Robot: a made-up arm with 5 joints.
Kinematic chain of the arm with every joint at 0, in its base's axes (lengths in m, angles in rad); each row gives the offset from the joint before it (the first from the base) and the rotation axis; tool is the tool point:
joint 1: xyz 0 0 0.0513 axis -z
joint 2: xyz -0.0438 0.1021 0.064 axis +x
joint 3: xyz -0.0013 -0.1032 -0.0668 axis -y
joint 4: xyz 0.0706 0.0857 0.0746 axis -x
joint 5: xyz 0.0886 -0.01 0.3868 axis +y
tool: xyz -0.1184 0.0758 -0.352
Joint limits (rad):
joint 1: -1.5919..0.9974
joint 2: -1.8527..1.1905
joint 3: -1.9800..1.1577
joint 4: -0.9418..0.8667
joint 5: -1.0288..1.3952
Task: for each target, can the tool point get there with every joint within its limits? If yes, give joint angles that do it. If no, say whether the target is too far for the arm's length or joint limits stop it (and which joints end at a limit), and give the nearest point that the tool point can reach.
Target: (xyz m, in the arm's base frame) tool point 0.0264 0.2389 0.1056
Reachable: yes | joints -0.7049 -0.8663 0.2539 0.7192 -0.5444
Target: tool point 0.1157 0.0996 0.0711
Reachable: yes | joints 0.4240 -0.5755 -1.1951 0.1245 0.1360
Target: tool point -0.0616 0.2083 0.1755
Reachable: yes | joints -0.5983 -1.4363 -0.9545 -0.7957 0.3799
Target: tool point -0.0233 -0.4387 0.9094
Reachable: no: joint limits stop it (at a limit: joint 1, joint 4, joint 5) | nearest point -0.0567 -0.2879 0.5648 | short by 0.378 m
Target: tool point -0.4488 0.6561 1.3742
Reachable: no: too far | nearest point -0.2026 0.2962 0.5554 | short by 0.928 m
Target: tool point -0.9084 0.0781 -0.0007
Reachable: no: joint limits stop it (at a limit: joint 3, joint 5) | nearest point -0.6327 0.0544 0.0416 | short by 0.280 m
